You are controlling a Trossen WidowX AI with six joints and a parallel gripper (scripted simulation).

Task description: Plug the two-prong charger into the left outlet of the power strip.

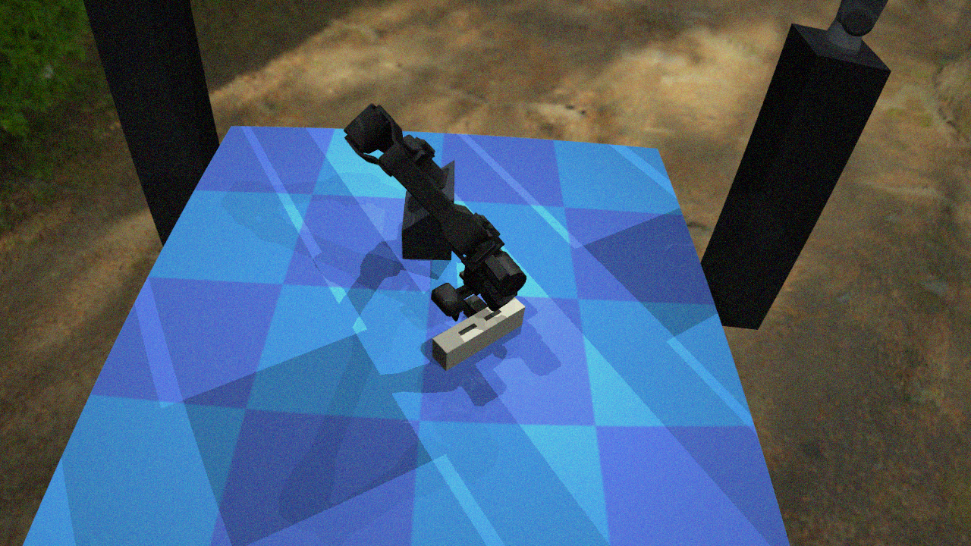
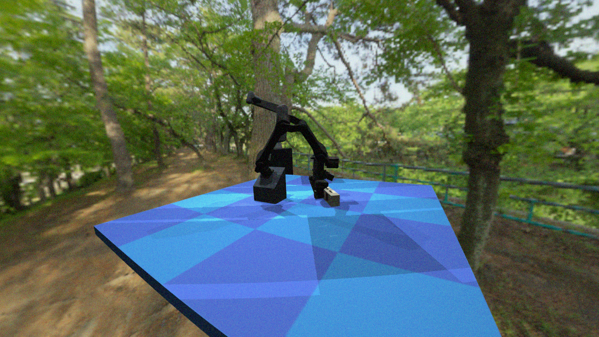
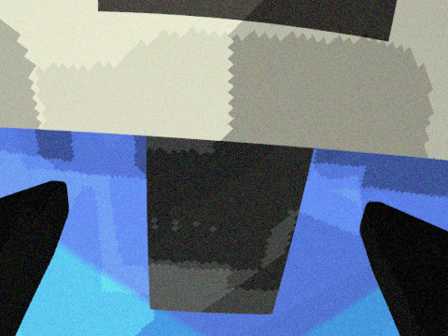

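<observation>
The black two-prong charger is 2 cm to the left of my gripper tip, 2 cm ahead of it and 1 cm above it.
</observation>
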